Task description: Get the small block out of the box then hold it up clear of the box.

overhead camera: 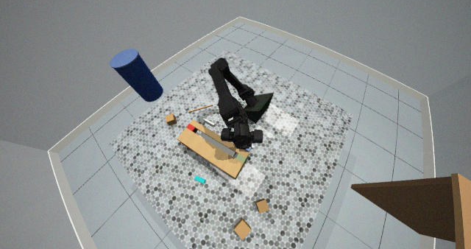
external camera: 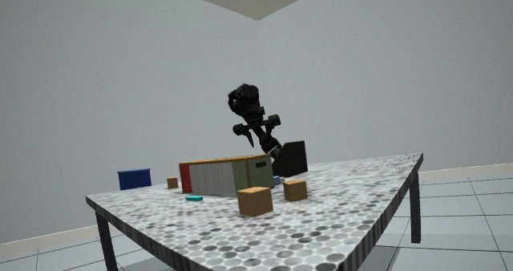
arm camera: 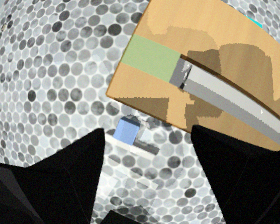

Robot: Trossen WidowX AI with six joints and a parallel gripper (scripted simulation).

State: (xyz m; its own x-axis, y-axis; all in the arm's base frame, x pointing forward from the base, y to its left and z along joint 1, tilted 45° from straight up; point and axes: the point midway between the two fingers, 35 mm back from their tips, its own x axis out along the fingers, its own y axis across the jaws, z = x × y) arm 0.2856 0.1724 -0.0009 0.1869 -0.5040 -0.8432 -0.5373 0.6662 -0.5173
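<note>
My gripper tip is now 150 mm above the light blue block, 40 mm past it and 10 mm to the right of it. From my gripper tip the other things lie so: box 140 mm to the right, 100 mm below, 60 mm ahead; then cyan piece 270 mm ahead, 160 mm below, 90 mm to the right; then thin stick 440 mm to the right, 160 mm below, 70 mm behind.
</note>
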